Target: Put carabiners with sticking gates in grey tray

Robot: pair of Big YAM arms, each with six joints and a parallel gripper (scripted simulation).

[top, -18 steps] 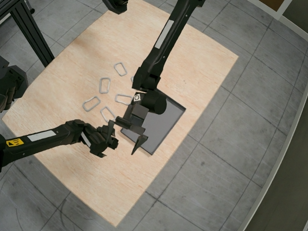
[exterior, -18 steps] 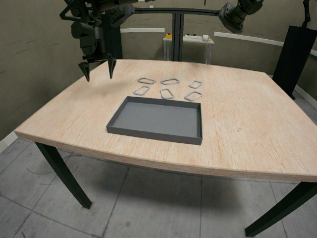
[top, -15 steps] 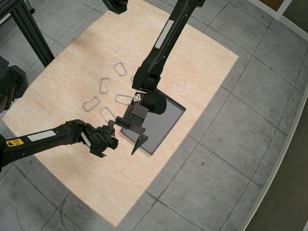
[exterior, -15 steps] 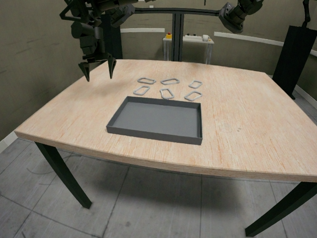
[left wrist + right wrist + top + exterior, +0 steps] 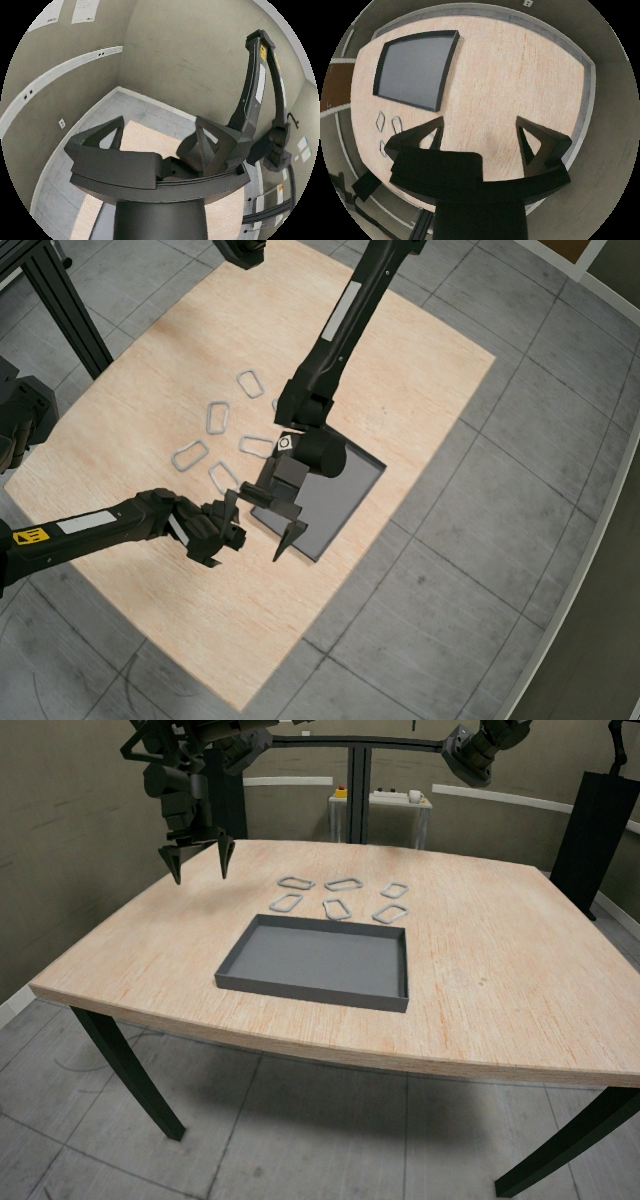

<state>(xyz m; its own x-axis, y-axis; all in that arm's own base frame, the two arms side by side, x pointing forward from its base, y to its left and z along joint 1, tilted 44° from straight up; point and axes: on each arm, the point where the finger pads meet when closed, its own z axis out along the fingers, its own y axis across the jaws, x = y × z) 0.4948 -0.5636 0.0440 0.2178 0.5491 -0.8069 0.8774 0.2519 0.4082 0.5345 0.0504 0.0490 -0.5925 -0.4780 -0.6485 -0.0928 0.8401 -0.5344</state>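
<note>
My left gripper is now 36 cm above the grey tray, 25 cm to the right of it and 5 cm past it.
</note>
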